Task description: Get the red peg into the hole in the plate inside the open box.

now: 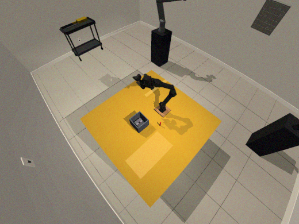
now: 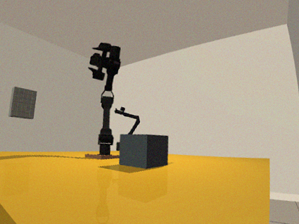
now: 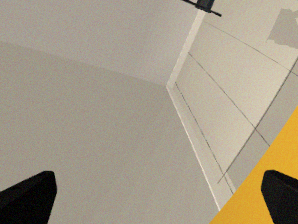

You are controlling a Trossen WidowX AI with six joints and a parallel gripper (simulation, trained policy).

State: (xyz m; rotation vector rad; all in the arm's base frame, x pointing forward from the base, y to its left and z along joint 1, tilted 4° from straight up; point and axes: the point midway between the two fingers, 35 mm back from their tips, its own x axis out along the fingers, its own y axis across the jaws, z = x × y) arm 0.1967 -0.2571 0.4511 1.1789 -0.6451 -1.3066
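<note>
The red peg is 1 cm behind my gripper tip, 40 cm to the left of it and 44 cm below it. The rest, counted from my gripper tip: plate (16 cm ahead, 22 cm to the left, 44 cm below).
</note>
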